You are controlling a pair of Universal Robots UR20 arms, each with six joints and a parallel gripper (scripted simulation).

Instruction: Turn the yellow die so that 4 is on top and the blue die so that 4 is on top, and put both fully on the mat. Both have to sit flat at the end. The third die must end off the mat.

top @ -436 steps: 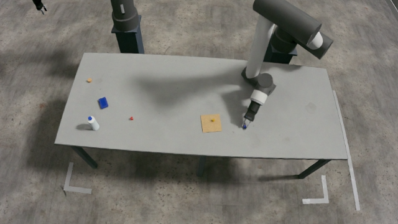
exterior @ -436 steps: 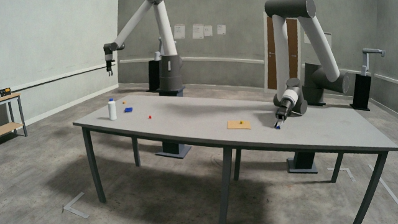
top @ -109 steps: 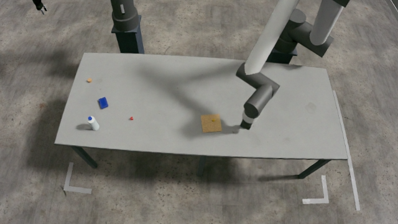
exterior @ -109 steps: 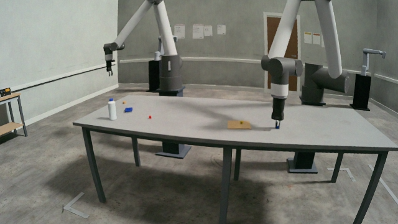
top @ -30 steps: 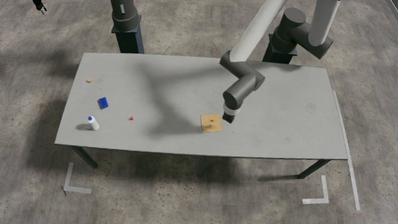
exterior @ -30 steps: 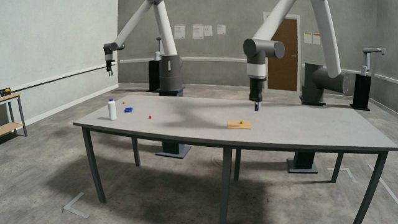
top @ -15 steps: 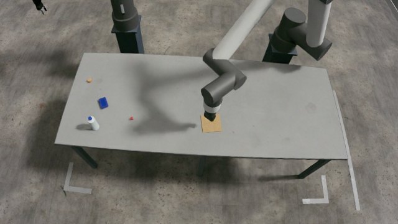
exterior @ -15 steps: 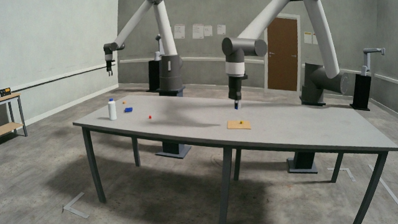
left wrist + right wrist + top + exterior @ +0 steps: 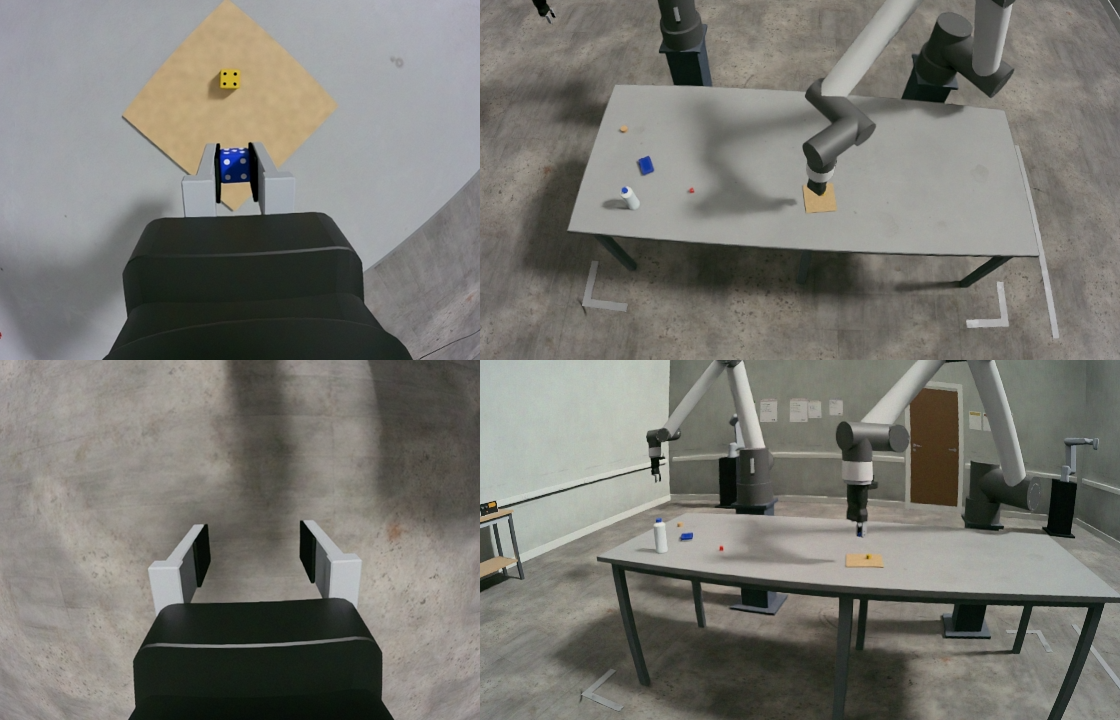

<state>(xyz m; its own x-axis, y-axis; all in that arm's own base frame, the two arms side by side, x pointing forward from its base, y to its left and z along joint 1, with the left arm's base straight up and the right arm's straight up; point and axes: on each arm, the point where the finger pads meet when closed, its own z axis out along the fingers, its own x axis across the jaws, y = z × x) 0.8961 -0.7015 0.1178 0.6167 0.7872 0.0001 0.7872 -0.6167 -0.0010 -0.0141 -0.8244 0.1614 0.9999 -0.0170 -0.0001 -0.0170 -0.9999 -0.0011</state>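
The tan mat is 12 cm below my left hand, 2 cm behind it and 1 cm to the left of it. The rest, counted from my left hand: red die (57 cm to the right, 11 cm below, 4 cm ahead); then yellow die (11 cm below, 4 cm behind, 2 cm to the left); then blue die (1 cm below).
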